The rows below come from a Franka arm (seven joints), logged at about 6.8 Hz.
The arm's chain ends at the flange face. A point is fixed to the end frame.
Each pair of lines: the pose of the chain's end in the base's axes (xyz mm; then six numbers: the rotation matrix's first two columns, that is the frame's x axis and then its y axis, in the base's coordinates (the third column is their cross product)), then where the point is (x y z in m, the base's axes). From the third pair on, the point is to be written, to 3 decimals.
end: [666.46 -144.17 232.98 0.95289 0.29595 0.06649 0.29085 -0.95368 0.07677]
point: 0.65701 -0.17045 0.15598
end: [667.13 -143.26 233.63 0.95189 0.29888 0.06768 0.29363 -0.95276 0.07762]
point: 0.65787 -0.16960 0.15663
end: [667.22 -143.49 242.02 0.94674 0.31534 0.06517 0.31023 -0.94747 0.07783]
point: 0.658 -0.170 0.165
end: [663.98 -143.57 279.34 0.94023 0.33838 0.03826 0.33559 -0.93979 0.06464]
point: 0.653 -0.170 0.203
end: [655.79 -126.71 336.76 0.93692 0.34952 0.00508 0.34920 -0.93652 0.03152]
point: 0.642 -0.152 0.260
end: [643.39 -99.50 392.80 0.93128 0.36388 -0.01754 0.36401 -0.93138 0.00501]
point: 0.628 -0.124 0.316
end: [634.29 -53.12 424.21 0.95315 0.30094 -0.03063 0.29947 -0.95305 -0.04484]
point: 0.615 -0.073 0.347
